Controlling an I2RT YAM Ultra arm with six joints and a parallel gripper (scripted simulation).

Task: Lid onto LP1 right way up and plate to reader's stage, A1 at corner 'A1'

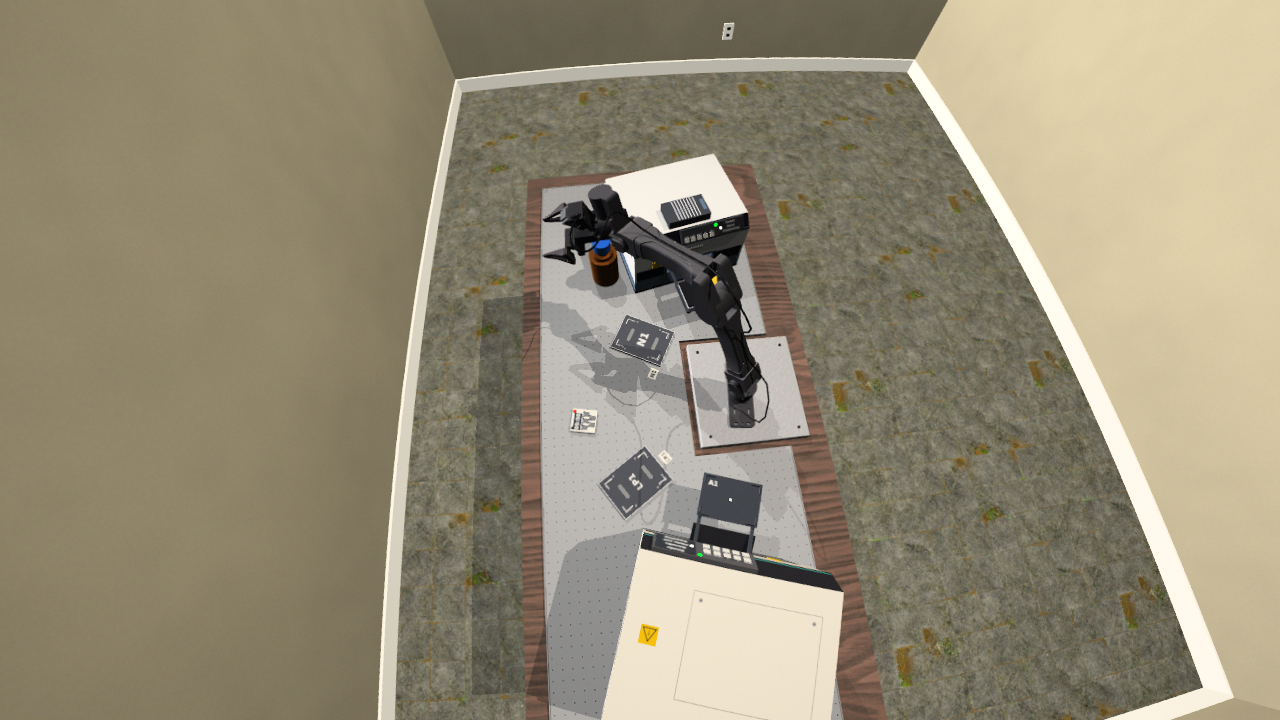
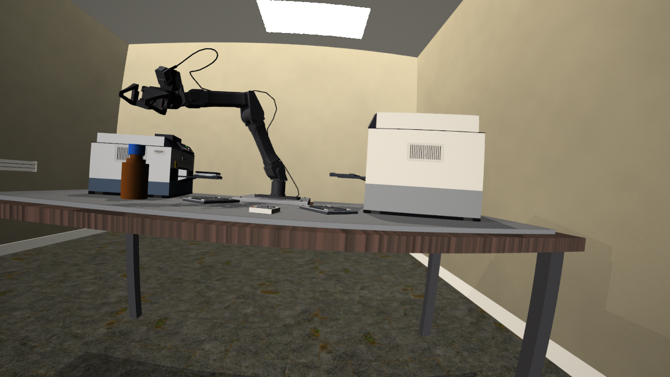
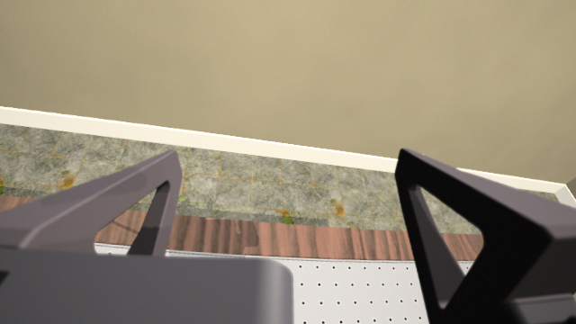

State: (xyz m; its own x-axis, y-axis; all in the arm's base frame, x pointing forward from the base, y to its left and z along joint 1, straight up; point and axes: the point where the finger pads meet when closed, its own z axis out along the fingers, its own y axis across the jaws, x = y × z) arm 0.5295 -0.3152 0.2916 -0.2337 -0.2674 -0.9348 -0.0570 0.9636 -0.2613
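The lid is 420 mm behind my hand, 200 mm below it and 20 mm to the left of it. Also, from my hand: LP1 tag 500 mm to the left, 310 mm behind, 300 mm below; capped brown bottle 190 mm below, 120 mm behind, 90 mm to the right; clear well plate 420 mm behind, 200 mm below, 20 mm to the left.
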